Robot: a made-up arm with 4 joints. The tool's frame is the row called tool.
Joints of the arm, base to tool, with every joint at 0 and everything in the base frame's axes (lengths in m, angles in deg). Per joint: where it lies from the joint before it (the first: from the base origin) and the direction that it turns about. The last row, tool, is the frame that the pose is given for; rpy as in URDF.
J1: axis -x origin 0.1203 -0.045 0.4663
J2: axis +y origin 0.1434 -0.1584 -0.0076
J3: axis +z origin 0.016 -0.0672 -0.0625
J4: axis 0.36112 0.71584 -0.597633 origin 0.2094 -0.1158 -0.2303
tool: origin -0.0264 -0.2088 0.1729 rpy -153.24 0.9 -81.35
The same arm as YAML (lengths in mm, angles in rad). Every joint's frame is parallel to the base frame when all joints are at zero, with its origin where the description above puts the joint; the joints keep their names.
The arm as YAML. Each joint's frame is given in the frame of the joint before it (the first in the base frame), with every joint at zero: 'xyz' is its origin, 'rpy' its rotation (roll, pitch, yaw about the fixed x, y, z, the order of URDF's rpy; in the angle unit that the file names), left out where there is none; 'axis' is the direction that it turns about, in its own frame. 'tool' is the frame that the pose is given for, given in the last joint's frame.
units:
  length: mm
  angle: rad
joints:
  - name: J1
    type: revolute
    origin:
      xyz: [120.3, -45.0, 466.3]
    axis: [-1.0, 0.0, 0.0]
  - name: J2
    type: revolute
    origin:
      xyz: [143.4, -158.4, -7.6]
    axis: [0.0, 1.0, 0.0]
  - name: J3
    type: revolute
    origin:
      xyz: [16.0, -67.2, -62.5]
    axis: [0.0, 0.0, 1.0]
  - name: J4
    type: revolute
    origin:
      xyz: [209.4, -115.8, -230.3]
    axis: [0.36112, 0.71584, -0.597633]
tool:
  origin:
    xyz: [-26.4, -208.8, 172.9]
    rpy: [-2.6745, 0.0157, -1.4198]

